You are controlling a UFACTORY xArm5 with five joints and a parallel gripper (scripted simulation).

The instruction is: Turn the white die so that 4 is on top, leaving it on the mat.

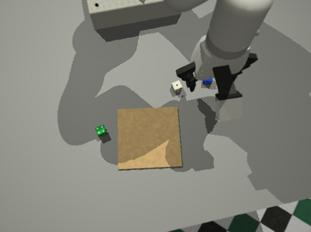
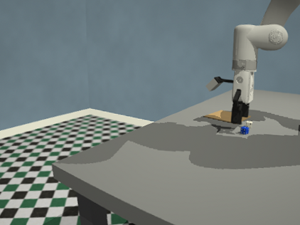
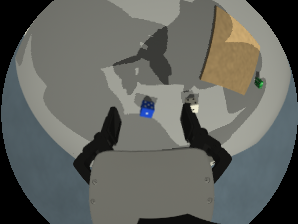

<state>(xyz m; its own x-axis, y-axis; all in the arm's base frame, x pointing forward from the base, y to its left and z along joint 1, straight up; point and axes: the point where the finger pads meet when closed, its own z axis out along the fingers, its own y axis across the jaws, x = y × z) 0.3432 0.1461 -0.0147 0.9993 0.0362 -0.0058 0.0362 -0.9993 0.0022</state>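
My gripper is now 4 cm above the blue die and 2 cm past it. From my hand the other things lie so: white die 7 cm to the right, 4 cm below, 2 cm behind; then green die 26 cm to the right, 6 cm ahead, 4 cm below; then tan mat 16 cm to the right, 9 cm ahead, 5 cm below.
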